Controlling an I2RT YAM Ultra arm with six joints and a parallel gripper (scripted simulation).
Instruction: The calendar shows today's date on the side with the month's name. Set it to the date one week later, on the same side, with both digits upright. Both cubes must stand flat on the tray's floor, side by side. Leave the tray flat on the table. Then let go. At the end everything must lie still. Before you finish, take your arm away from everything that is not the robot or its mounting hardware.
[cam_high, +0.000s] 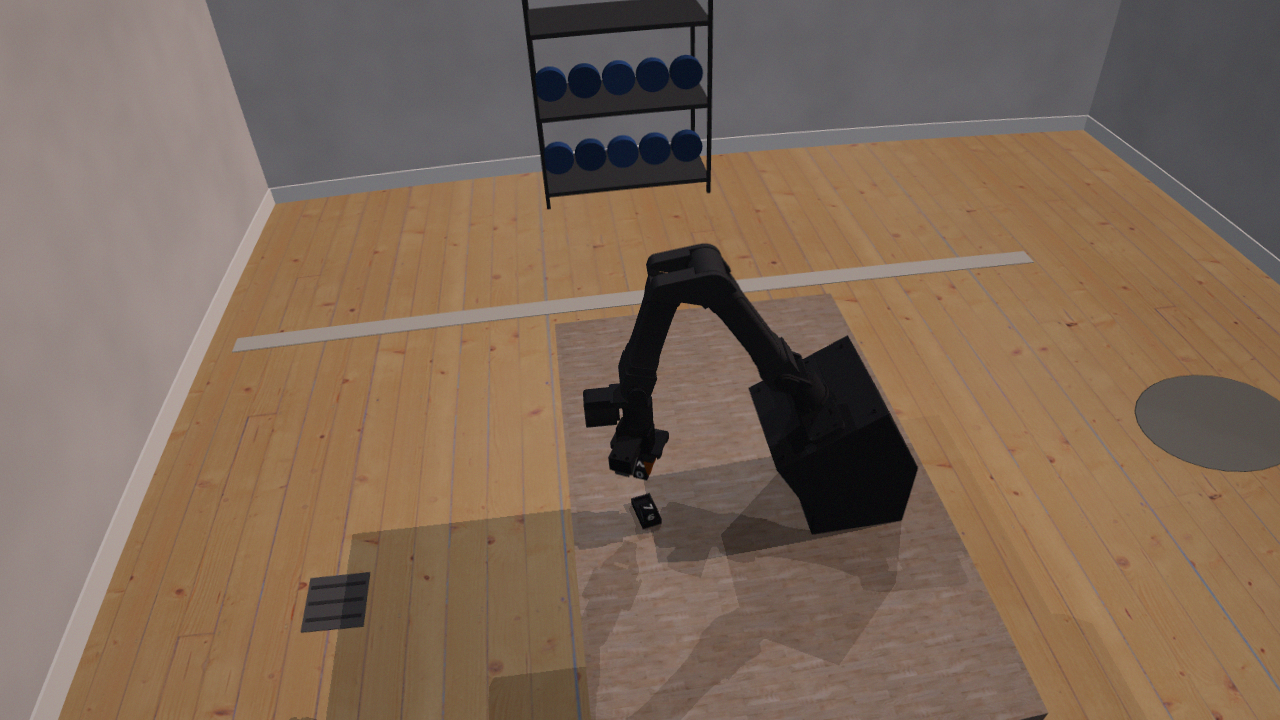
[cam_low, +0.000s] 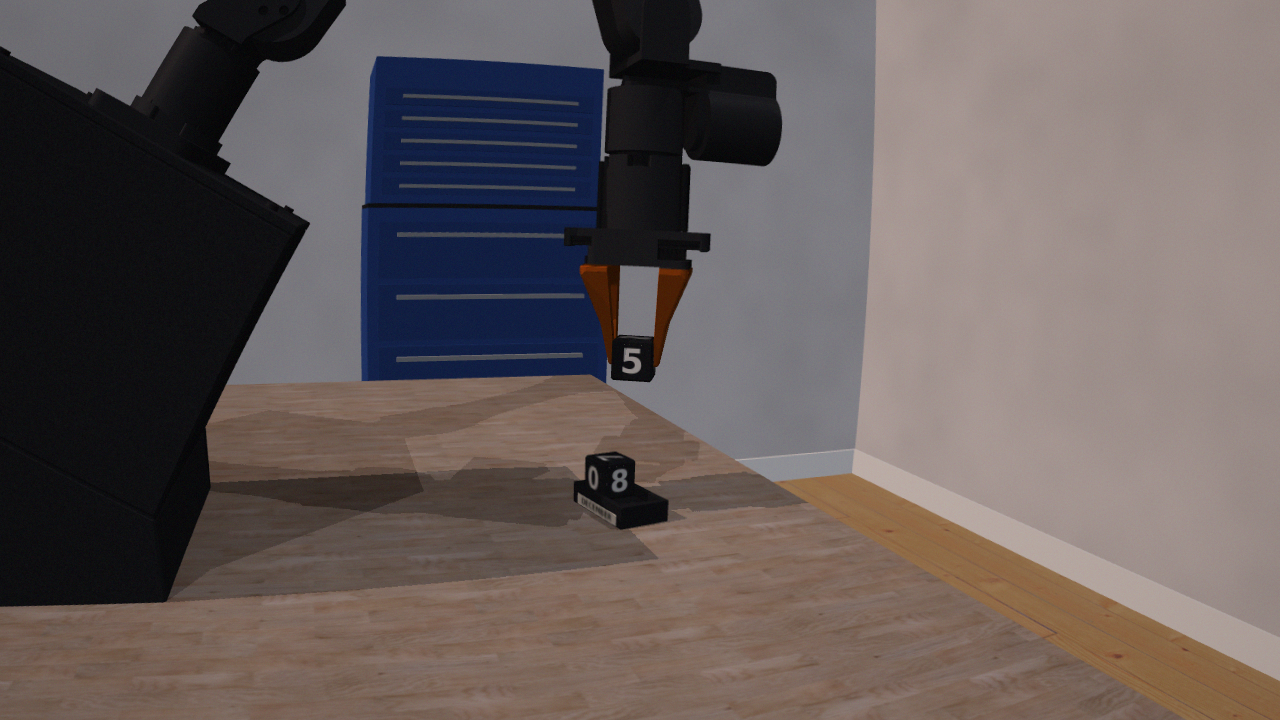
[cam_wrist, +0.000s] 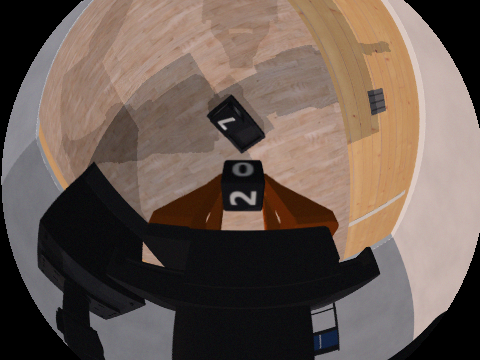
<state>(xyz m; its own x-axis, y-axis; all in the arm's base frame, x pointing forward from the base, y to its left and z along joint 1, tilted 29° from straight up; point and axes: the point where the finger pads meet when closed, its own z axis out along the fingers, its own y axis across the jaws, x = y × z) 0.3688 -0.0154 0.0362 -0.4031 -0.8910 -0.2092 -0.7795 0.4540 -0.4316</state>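
The black tray lies 120 mm below my hand and 10 mm to the left of it.
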